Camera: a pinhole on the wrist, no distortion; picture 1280 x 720 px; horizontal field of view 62.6 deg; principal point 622.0 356.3 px. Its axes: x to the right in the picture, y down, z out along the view. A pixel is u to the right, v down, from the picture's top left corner.
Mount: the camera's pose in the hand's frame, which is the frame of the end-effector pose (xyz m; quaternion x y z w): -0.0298 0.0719 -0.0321 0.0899 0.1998 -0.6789 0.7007
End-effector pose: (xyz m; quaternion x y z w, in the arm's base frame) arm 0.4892 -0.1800 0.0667 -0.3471 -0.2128 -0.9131 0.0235
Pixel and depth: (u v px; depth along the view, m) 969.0 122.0 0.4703
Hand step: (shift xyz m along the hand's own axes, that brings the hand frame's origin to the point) -0.0592 -0.2634 0.3459
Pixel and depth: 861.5 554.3 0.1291
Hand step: 0.0145 -0.0048 0.0693
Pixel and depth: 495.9 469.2 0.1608
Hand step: 0.0127 0.0267 0.1185
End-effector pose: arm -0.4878 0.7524 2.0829 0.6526 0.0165 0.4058 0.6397
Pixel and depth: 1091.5 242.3 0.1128
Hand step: -0.0241 -0.0197 0.0514
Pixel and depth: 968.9 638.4 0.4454
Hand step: 0.1582 -0.2321 0.2942
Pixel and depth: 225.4 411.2 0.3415
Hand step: 0.0420 0.0551 0.3258
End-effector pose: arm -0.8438 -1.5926 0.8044 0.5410 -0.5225 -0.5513 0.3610
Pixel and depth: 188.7 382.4 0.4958
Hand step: 0.0610 0.0625 0.4964
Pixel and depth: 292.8 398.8 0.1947
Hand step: 0.0088 0.0508 0.1672
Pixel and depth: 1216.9 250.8 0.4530
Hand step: -0.0035 -0.3453 0.2811
